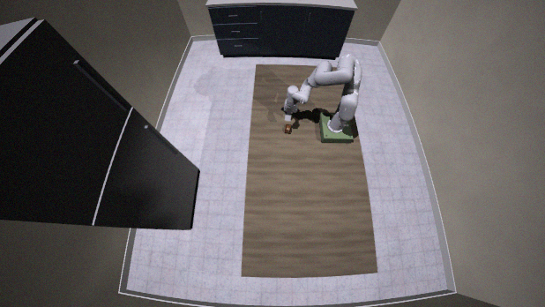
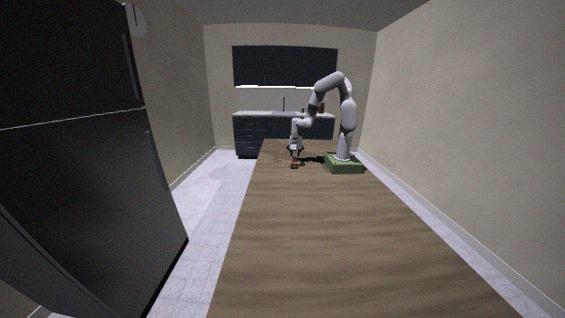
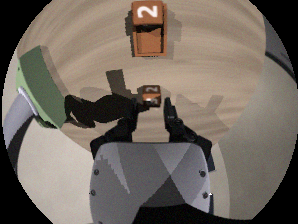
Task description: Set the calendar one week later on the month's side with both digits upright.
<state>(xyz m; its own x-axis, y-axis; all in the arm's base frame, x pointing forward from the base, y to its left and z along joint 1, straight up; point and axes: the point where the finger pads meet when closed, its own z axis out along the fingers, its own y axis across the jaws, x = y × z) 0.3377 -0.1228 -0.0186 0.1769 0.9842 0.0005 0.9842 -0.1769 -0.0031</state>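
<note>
Right now my hand is 120 mm to the right of the calendar cube, 30 mm above it and 20 mm short of it. From my hand the other things lie so: calendar tray (100 mm to the left, 50 mm below, 20 mm ahead).
</note>
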